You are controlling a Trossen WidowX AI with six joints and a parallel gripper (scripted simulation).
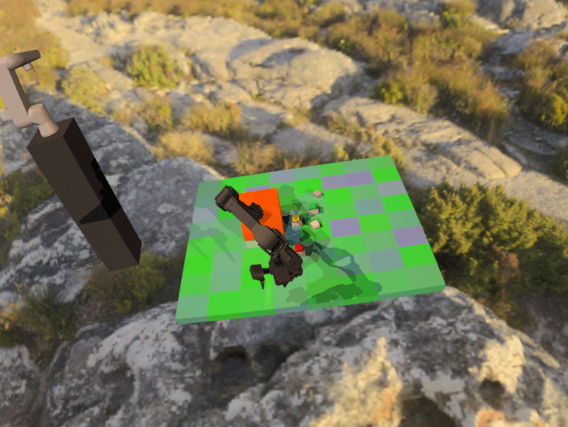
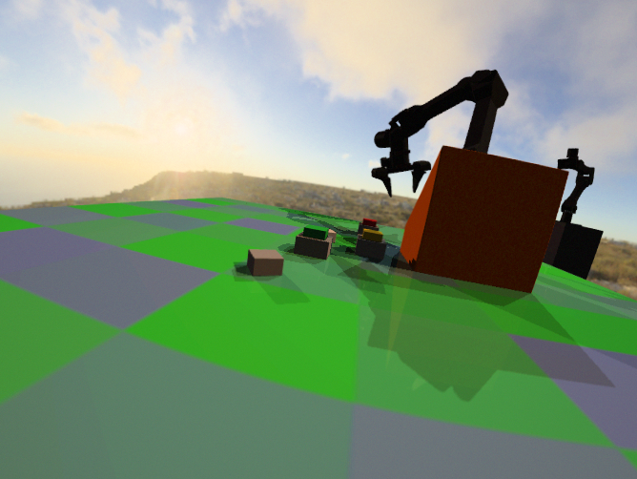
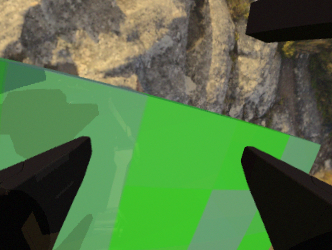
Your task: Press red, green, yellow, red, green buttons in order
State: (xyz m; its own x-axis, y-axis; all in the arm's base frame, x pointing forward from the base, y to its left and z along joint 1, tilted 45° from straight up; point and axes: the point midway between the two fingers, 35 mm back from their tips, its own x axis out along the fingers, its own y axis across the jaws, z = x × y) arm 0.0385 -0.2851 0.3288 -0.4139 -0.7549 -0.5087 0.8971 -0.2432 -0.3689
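The red button lies 24 cm to the left of my gripper tip, 14 cm ahead of it and 8 cm below it. Round my gripper tip: green button 48 cm to the left, 26 cm ahead, 8 cm below; yellow button 43 cm to the left, 16 cm ahead, 8 cm below.
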